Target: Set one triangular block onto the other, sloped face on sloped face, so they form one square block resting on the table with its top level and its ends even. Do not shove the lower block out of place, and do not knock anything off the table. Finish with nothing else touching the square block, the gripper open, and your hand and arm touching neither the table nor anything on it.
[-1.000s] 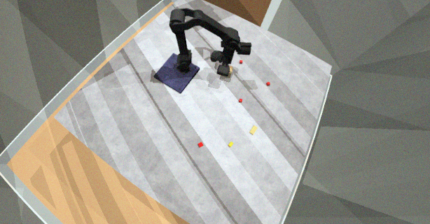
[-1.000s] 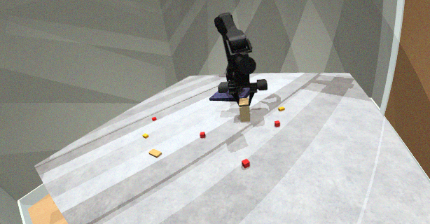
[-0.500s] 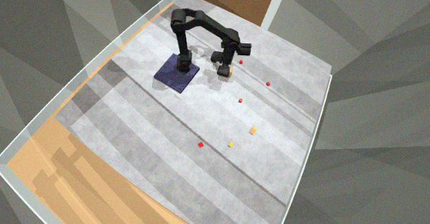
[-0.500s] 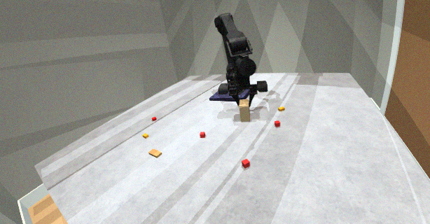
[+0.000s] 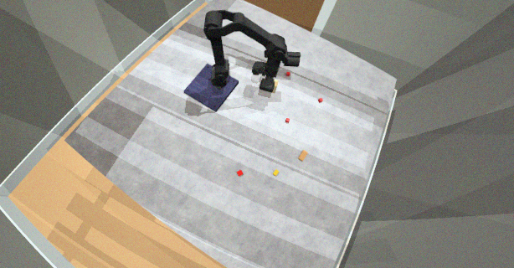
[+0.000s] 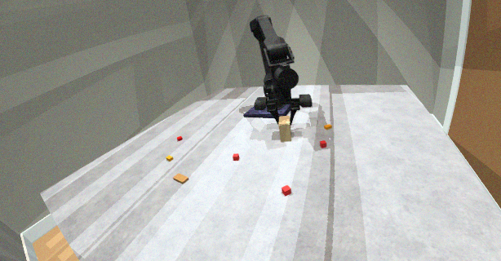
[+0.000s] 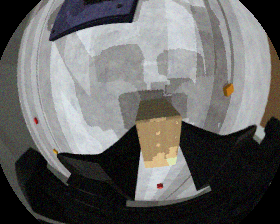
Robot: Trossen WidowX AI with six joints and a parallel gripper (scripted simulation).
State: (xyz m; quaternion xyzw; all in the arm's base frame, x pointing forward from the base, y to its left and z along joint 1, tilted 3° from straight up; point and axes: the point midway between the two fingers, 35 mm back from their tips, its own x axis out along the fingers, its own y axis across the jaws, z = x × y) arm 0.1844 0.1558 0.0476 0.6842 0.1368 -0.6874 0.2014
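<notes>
My gripper tip is 1 cm below the tan triangular block. From my gripper tip the other things lie so: flat tan tile: 35 cm ahead, 15 cm to the right, 4 cm below.
</notes>
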